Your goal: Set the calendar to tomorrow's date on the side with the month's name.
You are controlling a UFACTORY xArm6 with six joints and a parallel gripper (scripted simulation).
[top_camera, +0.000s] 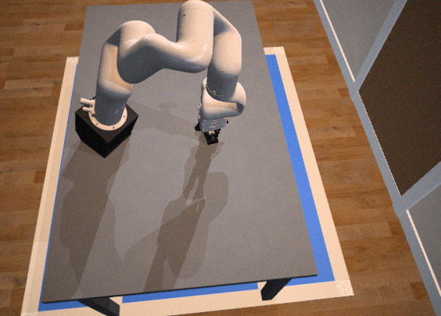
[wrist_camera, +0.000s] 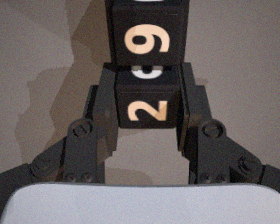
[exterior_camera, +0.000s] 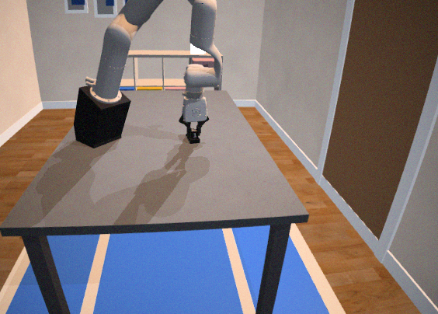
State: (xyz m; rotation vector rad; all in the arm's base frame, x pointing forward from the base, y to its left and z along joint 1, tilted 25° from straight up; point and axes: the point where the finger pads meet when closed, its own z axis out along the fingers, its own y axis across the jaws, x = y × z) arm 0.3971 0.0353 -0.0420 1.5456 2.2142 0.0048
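My gripper is now 1 cm past the dark tray, 2 cm to the right of it and 4 cm above it.
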